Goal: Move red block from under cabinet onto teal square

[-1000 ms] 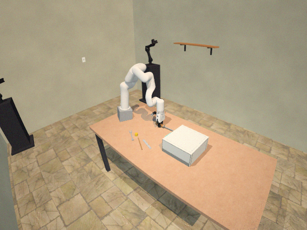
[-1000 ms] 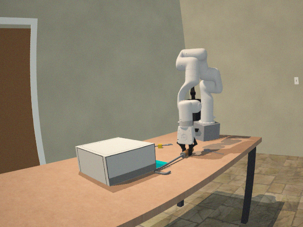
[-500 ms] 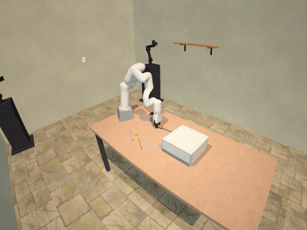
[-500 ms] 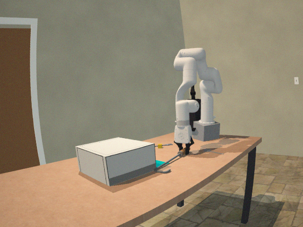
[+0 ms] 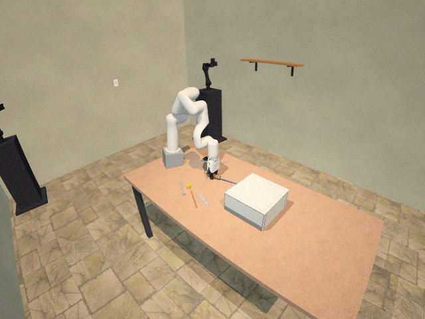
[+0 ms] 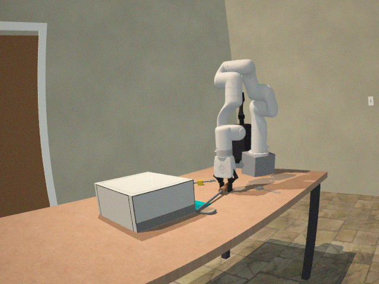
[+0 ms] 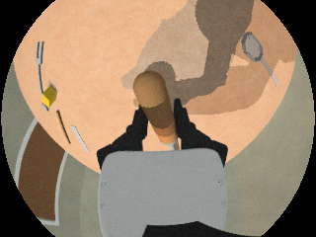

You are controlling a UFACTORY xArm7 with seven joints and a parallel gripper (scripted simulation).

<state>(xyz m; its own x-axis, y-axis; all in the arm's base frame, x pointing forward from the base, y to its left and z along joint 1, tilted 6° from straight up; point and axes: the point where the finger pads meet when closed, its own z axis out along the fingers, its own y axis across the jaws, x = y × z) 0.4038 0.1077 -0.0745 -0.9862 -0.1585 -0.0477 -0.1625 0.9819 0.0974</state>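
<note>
My hand is 2 cm past the yellow cube, 21 cm to the left of it and 1 cm above it. Also, from my hand: teal square (23 cm ahead, 3 cm to the left, 2 cm below); then spoon (12 cm behind, 14 cm to the left, 2 cm below); then long tool (11 cm ahead, 8 cm to the left, 1 cm below).
</note>
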